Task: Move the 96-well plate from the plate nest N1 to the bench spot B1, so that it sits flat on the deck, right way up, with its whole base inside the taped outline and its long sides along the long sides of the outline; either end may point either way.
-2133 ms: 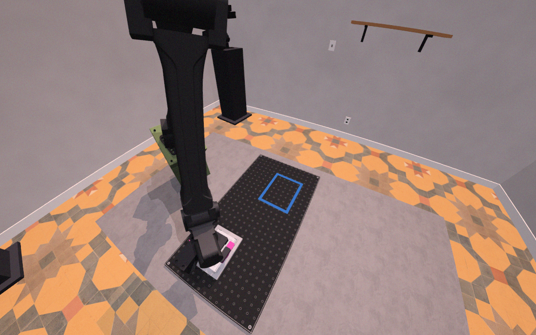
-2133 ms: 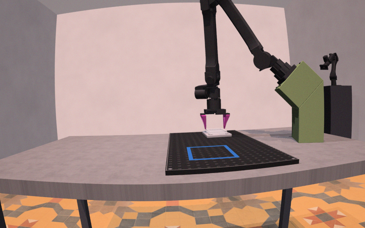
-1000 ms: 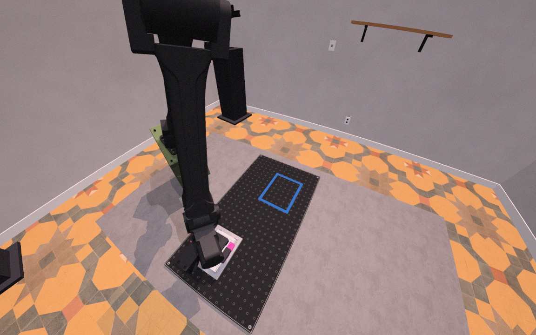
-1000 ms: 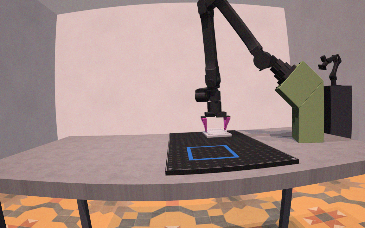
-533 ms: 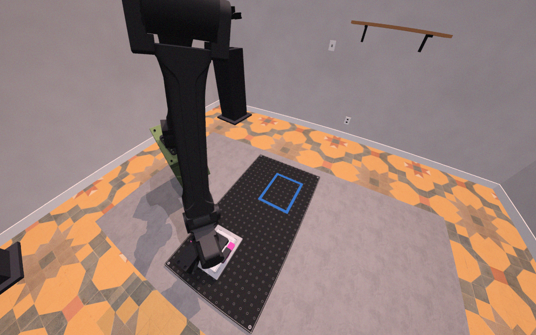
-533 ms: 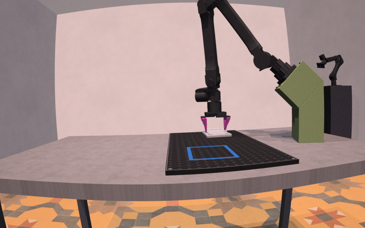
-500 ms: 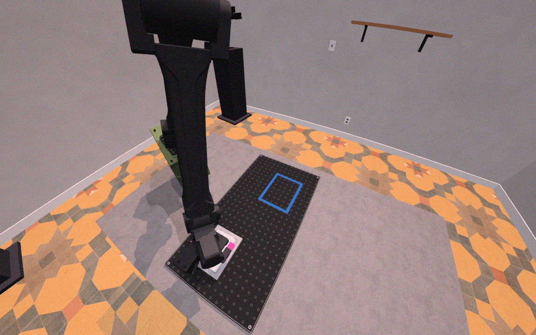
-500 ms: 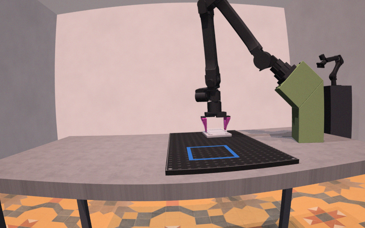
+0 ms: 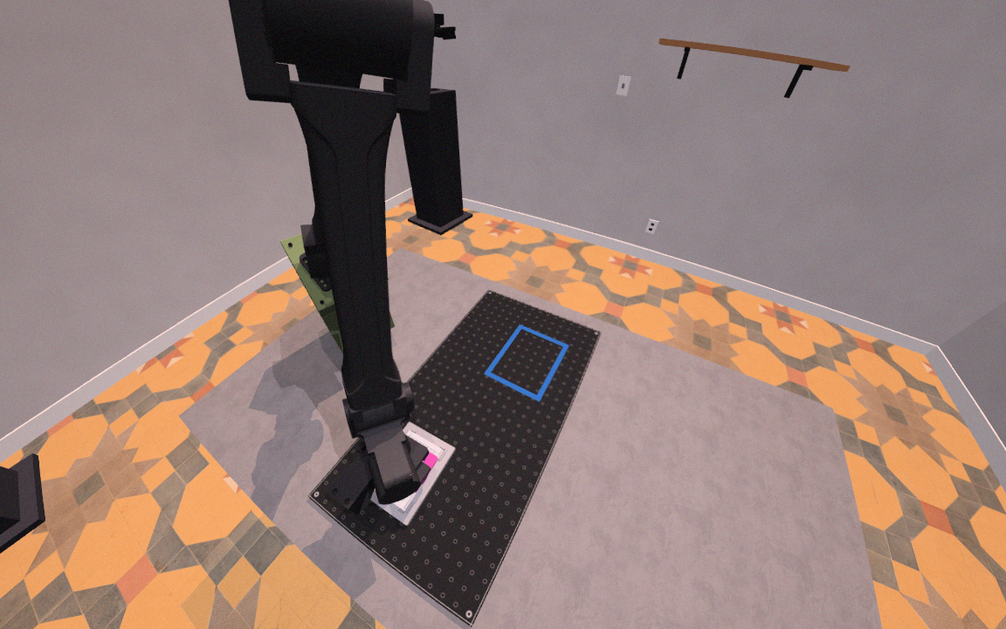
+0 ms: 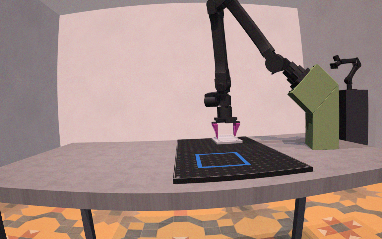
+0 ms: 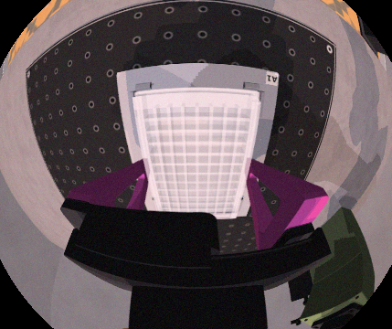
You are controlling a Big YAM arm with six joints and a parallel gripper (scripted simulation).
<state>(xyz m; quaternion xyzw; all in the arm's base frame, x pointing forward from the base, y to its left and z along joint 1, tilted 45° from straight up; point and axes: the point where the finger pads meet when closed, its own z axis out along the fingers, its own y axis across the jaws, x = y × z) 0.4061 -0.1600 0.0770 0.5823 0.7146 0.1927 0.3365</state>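
The white 96-well plate is 10 mm below my hand. Also, from my hand: grey plate nest N1 (20 mm below).
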